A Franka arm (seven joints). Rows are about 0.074 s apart.
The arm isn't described. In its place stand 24 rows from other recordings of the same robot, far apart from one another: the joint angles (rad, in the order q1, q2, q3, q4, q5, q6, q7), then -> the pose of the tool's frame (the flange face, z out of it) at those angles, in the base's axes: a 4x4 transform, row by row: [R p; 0 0 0 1], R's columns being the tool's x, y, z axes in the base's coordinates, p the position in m.
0.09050, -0.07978, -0.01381, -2.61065, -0.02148, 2.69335, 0.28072 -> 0.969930, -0.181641, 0.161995, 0.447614; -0.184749, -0.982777, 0.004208, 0.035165; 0.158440, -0.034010, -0.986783, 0.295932; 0, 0, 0, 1
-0.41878, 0.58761, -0.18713, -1.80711, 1.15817, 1.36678, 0.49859 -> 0.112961, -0.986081, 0.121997, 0.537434; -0.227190, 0.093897, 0.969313, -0.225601; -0.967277, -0.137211, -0.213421, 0.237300; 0, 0, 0, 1
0.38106, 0.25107, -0.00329, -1.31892, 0.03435, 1.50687, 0.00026 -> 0.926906, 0.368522, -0.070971, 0.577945; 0.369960, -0.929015, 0.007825, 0.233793; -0.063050, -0.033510, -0.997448, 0.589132; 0, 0, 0, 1
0.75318, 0.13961, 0.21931, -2.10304, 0.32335, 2.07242, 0.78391 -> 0.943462, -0.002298, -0.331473, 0.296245; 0.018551, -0.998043, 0.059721, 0.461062; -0.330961, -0.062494, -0.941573, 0.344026; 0, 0, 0, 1
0.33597, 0.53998, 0.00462, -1.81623, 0.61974, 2.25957, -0.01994 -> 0.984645, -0.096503, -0.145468, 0.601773; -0.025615, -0.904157, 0.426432, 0.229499; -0.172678, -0.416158, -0.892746, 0.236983; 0, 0, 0, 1
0.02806, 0.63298, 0.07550, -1.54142, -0.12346, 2.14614, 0.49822 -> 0.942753, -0.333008, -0.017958, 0.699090; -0.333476, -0.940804, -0.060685, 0.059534; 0.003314, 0.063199, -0.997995, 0.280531; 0, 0, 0, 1
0.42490, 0.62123, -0.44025, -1.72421, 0.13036, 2.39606, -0.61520 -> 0.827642, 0.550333, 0.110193, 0.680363; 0.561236, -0.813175, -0.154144, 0.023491; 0.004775, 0.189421, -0.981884, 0.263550; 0, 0, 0, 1
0.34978, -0.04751, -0.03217, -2.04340, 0.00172, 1.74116, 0.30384 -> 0.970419, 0.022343, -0.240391, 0.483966; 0.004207, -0.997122, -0.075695, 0.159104; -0.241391, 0.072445, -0.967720, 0.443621; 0, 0, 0, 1
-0.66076, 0.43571, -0.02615, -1.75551, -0.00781, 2.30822, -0.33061 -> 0.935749, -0.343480, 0.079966, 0.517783; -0.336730, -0.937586, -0.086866, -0.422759; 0.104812, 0.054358, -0.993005, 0.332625; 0, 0, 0, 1
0.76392, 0.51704, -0.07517, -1.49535, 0.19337, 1.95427, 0.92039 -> 0.945750, -0.298196, -0.128979, 0.521263; -0.290308, -0.953863, 0.076600, 0.456055; -0.145870, -0.035001, -0.988684, 0.366916; 0, 0, 0, 1
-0.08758, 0.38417, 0.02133, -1.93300, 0.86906, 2.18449, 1.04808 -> -0.075983, -0.991341, 0.107097, 0.615299; -0.770505, 0.126550, 0.624746, -0.013247; -0.632889, -0.035049, -0.773449, 0.287035; 0, 0, 0, 1
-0.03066, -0.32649, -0.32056, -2.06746, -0.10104, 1.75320, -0.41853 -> 0.994820, 0.101641, -0.001649, 0.425898; 0.101645, -0.994817, 0.002558, -0.182465; -0.001380, -0.002712, -0.999995, 0.560330; 0, 0, 0, 1
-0.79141, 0.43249, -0.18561, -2.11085, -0.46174, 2.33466, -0.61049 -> 0.915500, 0.023968, -0.401604, 0.305286; -0.023087, -0.993449, -0.111919, -0.467472; -0.401656, 0.111733, -0.908949, 0.197171; 0, 0, 0, 1
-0.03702, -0.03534, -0.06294, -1.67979, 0.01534, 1.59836, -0.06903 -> 0.998510, -0.032067, -0.044154, 0.540701; -0.031116, -0.999272, 0.022068, -0.053181; -0.044829, -0.020661, -0.998781, 0.594773; 0, 0, 0, 1
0.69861, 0.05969, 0.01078, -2.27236, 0.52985, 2.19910, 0.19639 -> 0.943964, 0.115374, -0.309227, 0.377363; 0.204668, -0.939642, 0.274198, 0.347157; -0.258927, -0.322122, -0.910601, 0.324100; 0, 0, 0, 1
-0.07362, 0.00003, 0.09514, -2.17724, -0.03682, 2.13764, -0.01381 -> 0.997669, 0.056263, -0.038616, 0.528671; 0.055046, -0.997974, -0.031890, 0.009795; -0.040332, 0.029690, -0.998745, 0.387536; 0, 0, 0, 1
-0.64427, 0.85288, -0.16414, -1.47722, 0.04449, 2.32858, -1.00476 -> 0.973404, 0.221624, -0.058032, 0.509879; 0.217466, -0.973536, -0.070255, -0.503797; -0.072067, 0.055767, -0.995840, 0.173033; 0, 0, 0, 1
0.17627, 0.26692, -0.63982, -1.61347, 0.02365, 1.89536, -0.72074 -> 0.963047, 0.269331, 0.001244, 0.585625; 0.266455, -0.952069, -0.150219, -0.248419; -0.039274, 0.144999, -0.988652, 0.502175; 0, 0, 0, 1
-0.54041, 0.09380, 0.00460, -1.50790, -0.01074, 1.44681, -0.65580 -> 0.983953, 0.113260, -0.137871, 0.488158; 0.123742, -0.989845, 0.069965, -0.291448; -0.128547, -0.085903, -0.987976, 0.591191; 0, 0, 0, 1
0.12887, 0.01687, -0.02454, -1.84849, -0.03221, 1.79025, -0.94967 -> 0.484504, 0.871890, -0.071164, 0.556205; 0.872053, -0.487816, -0.039471, 0.055551; -0.069129, -0.042935, -0.996683, 0.501771; 0, 0, 0, 1
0.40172, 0.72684, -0.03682, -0.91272, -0.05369, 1.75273, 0.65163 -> 0.954758, -0.265649, 0.133673, 0.707784; -0.263996, -0.964049, -0.030266, 0.276513; 0.136907, -0.006393, -0.990563, 0.474320; 0, 0, 0, 1
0.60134, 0.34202, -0.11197, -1.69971, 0.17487, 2.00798, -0.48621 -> 0.618807, 0.781481, -0.079780, 0.563911; 0.785161, -0.612138, 0.093859, 0.319418; 0.024513, -0.120721, -0.992384, 0.394072; 0, 0, 0, 1
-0.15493, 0.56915, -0.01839, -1.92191, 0.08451, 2.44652, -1.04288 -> 0.692520, 0.720572, -0.034521, 0.611931; 0.721286, -0.690775, 0.050760, -0.106681; 0.012730, -0.060052, -0.998114, 0.188359; 0, 0, 0, 1
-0.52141, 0.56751, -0.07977, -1.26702, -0.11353, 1.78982, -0.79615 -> 0.964382, 0.235941, -0.119584, 0.591300; 0.224151, -0.968974, -0.104139, -0.401663; -0.140444, 0.073625, -0.987347, 0.425726; 0, 0, 0, 1
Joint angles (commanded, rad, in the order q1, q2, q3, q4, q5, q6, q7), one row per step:
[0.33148 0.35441 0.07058 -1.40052 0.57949 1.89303 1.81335]
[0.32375 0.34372 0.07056 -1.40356 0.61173 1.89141 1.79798]
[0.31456 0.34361 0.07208 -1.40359 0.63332 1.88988 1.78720]
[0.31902 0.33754 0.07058 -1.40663 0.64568 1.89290 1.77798]
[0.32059 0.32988 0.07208 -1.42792 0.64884 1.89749 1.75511]
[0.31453 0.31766 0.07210 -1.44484 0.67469 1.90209 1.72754]
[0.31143 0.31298 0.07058 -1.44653 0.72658 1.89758 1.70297]
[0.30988 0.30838 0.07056 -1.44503 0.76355 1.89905 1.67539]
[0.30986 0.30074 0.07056 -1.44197 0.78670 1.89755 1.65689]
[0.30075 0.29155 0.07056 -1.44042 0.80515 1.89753 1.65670]
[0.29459 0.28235 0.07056 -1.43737 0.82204 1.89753 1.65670]
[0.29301 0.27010 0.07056 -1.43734 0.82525 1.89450 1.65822]
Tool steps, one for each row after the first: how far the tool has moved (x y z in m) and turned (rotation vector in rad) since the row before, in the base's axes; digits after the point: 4 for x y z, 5 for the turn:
[-0.0007 -0.0036 0.0070 0.03198 -0.00258 0.00004]
[0.0018 -0.0036 0.0009 0.02043 0.00294 -0.00199]
[-0.0022 0.0021 0.0033 0.01264 -0.00644 0.00644]
[-0.0033 0.0010 -0.0049 -0.00008 -0.00378 0.01812]
[-0.0016 -0.0035 0.0013 0.02348 -0.00693 0.00816]
[-0.0009 0.0000 0.0044 0.04844 0.00350 0.00727]
[-0.0006 0.0006 0.0058 0.03776 -0.01206 0.01071]
[-0.0018 0.0008 0.0077 0.02561 -0.01361 0.01001]
[0.0005 -0.0052 0.0079 0.02026 -0.00364 -0.01204]
[-0.0003 -0.0035 0.0085 0.01936 -0.00563 -0.00882]
[-0.0028 -0.0015 0.0081 0.00605 -0.00750 -0.00081]

